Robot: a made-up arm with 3 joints.
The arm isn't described. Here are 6 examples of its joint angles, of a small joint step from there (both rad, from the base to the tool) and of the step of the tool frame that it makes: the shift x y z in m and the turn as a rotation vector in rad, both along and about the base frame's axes.
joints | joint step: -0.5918 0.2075 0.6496 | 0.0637 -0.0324 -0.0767
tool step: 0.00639 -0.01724 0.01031 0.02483 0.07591 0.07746
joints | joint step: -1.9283 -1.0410 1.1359 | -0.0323 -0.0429 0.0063
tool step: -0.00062 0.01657 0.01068 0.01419 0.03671 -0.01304
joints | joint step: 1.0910 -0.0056 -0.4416 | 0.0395 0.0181 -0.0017
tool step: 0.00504 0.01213 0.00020 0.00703 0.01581 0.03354
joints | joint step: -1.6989 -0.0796 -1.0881 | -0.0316 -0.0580 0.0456
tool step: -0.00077 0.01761 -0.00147 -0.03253 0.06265 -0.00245
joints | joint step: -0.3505 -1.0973 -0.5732 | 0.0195 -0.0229 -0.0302
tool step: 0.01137 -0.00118 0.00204 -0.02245 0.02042 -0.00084
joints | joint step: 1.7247 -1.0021 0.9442 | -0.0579 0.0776 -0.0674
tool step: -0.01157 -0.04677 -0.01295 -0.03566 0.05717 -0.14032
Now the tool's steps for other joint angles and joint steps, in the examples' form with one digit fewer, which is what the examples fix.
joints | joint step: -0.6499 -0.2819 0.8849 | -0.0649 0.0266 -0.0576
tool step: -0.0174 0.0299 0.0045 0.0524 0.0243 -0.0952
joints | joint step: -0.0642 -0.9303 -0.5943 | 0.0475 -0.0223 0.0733
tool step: 0.0110 -0.0094 -0.0017 -0.0095 -0.0350 0.1167
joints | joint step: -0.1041 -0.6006 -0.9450 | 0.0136 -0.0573 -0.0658
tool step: 0.0144 0.0006 0.0026 -0.0558 0.0573 -0.0121
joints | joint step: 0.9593 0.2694 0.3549 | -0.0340 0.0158 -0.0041
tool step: -0.0095 -0.0043 0.0013 0.0067 0.0145 -0.0385
